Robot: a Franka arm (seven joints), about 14 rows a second.
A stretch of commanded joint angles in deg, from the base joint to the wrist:
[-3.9 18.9 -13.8 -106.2 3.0 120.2 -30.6]
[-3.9 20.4 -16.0 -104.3 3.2 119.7 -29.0]
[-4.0 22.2 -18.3 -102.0 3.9 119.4 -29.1]
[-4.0 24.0 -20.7 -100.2 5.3 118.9 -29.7]
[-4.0 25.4 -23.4 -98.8 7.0 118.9 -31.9]
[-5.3 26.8 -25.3 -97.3 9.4 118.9 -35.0]
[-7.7 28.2 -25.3 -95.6 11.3 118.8 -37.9]
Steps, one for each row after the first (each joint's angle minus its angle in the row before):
[0.0 1.5 -2.2 1.9 0.2 -0.5 1.6]
[-0.1 1.8 -2.3 2.3 0.7 -0.3 -0.1]
[0.0 1.8 -2.4 1.8 1.4 -0.5 -0.6]
[0.0 1.4 -2.7 1.4 1.7 0.0 -2.2]
[-1.3 1.4 -1.9 1.5 2.4 0.0 -3.1]
[-2.4 1.4 0.0 1.7 1.9 -0.1 -2.9]

